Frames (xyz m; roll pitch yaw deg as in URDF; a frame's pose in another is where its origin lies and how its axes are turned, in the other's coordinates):
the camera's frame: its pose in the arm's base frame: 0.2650 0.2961 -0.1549 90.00 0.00 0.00
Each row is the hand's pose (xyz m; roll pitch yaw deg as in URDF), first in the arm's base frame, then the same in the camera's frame.
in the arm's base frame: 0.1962 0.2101 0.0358 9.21 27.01 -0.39
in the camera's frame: -0.0688 0.1907 0.0860 -80.61 -0.35 -27.01
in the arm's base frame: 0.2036 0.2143 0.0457 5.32 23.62 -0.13
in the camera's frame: -0.0614 0.2006 0.0818 -84.63 -0.12 -23.62
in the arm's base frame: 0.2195 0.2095 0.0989 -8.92 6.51 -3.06
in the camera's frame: -0.0455 0.2538 0.0866 -98.57 -3.04 -6.52
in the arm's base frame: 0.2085 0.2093 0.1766 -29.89 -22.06 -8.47
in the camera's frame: -0.0565 0.3315 0.0868 -123.09 -7.85 22.28
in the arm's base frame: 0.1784 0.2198 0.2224 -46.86 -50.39 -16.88
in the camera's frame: -0.0866 0.3773 0.0763 -150.02 -10.67 51.62
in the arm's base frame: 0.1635 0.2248 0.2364 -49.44 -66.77 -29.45
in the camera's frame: -0.1015 0.3913 0.0713 -166.86 -11.18 69.51
